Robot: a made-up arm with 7 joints.
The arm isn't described. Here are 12 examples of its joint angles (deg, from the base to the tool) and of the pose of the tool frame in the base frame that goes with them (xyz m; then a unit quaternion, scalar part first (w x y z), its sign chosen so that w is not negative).
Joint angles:
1: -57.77 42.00 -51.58 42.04 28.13 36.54 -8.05
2: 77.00 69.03 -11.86 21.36 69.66 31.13 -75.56
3: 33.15 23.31 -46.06 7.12 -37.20 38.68 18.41
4: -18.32 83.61 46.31 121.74 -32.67 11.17 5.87
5: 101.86 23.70 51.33 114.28 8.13 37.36 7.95
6: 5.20 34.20 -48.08 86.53 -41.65 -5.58 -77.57
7: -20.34 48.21 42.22 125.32 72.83 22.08 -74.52
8: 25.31 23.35 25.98 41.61 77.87 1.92 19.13
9: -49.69 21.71 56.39 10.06 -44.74 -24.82 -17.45
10: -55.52 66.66 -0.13 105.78 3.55 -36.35 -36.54
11: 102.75 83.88 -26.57 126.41 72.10 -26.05 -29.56
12: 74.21 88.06 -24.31 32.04 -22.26 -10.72 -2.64
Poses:
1: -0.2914 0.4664 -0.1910 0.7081 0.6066 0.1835 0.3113
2: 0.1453 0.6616 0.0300 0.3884 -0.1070 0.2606 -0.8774
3: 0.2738 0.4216 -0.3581 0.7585 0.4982 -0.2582 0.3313
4: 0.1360 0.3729 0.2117 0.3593 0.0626 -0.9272 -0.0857
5: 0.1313 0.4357 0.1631 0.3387 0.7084 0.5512 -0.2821
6: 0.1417 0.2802 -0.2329 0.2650 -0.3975 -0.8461 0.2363
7: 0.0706 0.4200 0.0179 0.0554 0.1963 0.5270 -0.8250
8: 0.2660 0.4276 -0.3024 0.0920 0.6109 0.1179 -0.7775
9: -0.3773 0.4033 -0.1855 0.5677 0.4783 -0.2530 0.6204
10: 0.0654 0.4566 -0.0810 0.5983 -0.3889 -0.5712 0.4056
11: 0.0575 0.3799 0.1918 0.0136 0.8229 0.5674 0.0250
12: 0.0153 0.6791 0.1268 0.2307 0.2523 -0.8477 0.4055
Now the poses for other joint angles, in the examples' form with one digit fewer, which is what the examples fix.
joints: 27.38 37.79 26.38 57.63 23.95 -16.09 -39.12
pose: 0.214 0.523 -0.159 0.212 0.238 0.651 -0.689
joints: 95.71 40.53 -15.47 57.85 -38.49 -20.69 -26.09
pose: 0.315 0.457 0.219 0.097 0.235 0.964 -0.077
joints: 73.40 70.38 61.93 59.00 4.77 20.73 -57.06
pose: -0.009 0.625 0.080 0.731 0.120 0.381 -0.553
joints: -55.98 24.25 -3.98 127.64 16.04 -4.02 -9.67
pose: -0.033 0.275 -0.129 0.531 -0.364 -0.325 0.693
